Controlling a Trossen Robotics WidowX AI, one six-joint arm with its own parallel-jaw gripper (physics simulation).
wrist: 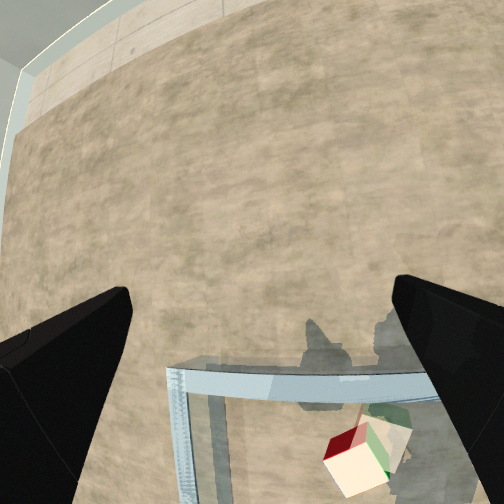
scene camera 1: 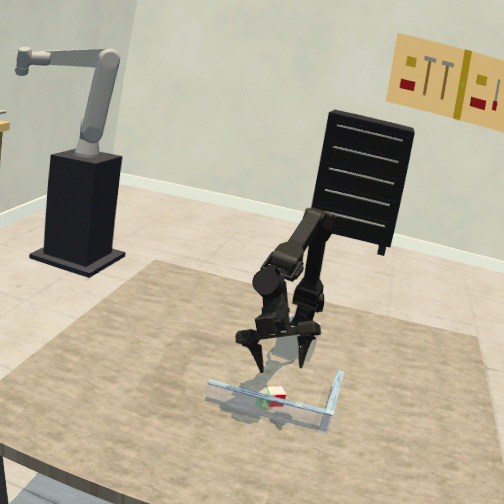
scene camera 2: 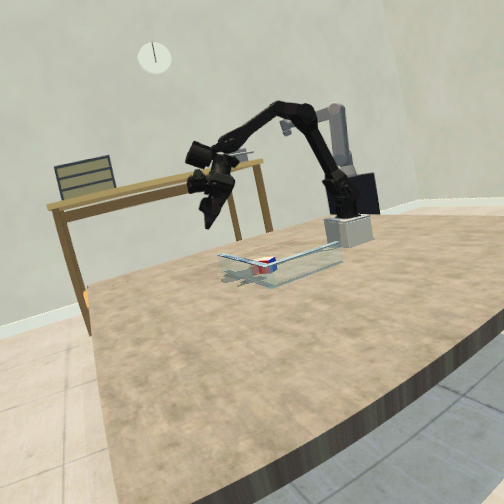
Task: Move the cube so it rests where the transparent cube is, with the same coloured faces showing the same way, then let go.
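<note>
The cube (scene camera 1: 276, 395) is small, with a cream top and red and green sides. It rests on the table inside the corner of a glassy L-shaped fence (scene camera 1: 300, 398). It also shows in scene camera 2 (scene camera 2: 265, 265) and low right in the wrist view (wrist: 358, 461). A faint transparent cube (wrist: 392, 430) overlaps it on its far right side. My gripper (scene camera 1: 279, 352) hangs open and empty above the cube, fingers pointing down, well clear of it. Both fingers frame the wrist view (wrist: 260, 380).
The fence (wrist: 300, 380) has a long wall and a shorter side wall (wrist: 181, 440). A black drawer cabinet (scene camera 1: 366, 178), a second grey arm on a black pedestal (scene camera 1: 78, 190) and a wooden table (scene camera 2: 150, 200) stand off the table.
</note>
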